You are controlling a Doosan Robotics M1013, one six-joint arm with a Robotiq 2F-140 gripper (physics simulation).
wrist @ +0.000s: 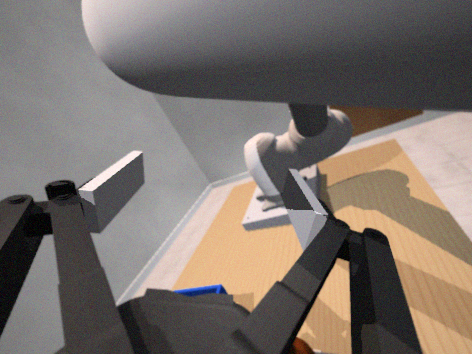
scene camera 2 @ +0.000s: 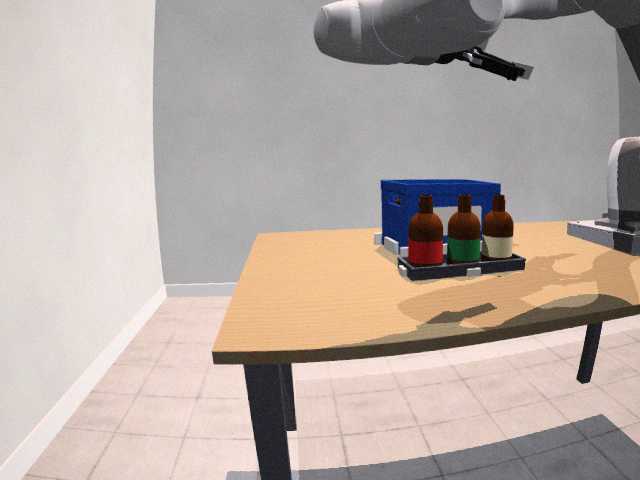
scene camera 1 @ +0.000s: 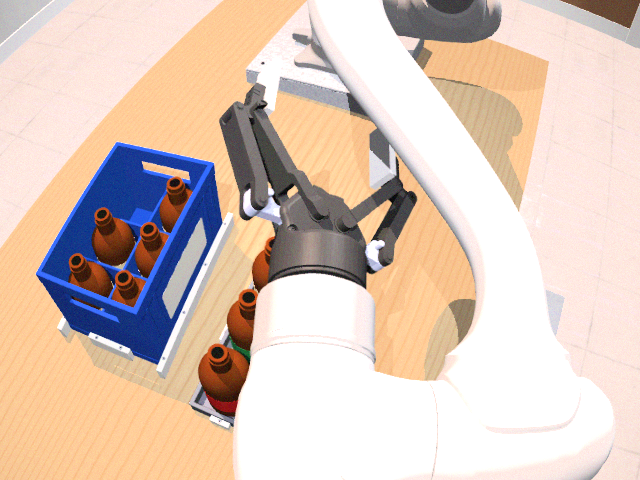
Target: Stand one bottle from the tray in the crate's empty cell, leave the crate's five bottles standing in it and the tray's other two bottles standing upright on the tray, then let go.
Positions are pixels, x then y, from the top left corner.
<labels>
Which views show my gripper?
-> The wrist view, scene camera 2 and scene camera 1: all of them.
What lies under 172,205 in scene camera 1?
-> A cream-label bottle.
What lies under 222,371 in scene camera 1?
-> A red-label bottle.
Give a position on a white strip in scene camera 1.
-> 200,283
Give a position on a cream-label bottle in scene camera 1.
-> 112,240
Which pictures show the green-label bottle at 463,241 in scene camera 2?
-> Scene camera 2 and scene camera 1 only.
</labels>
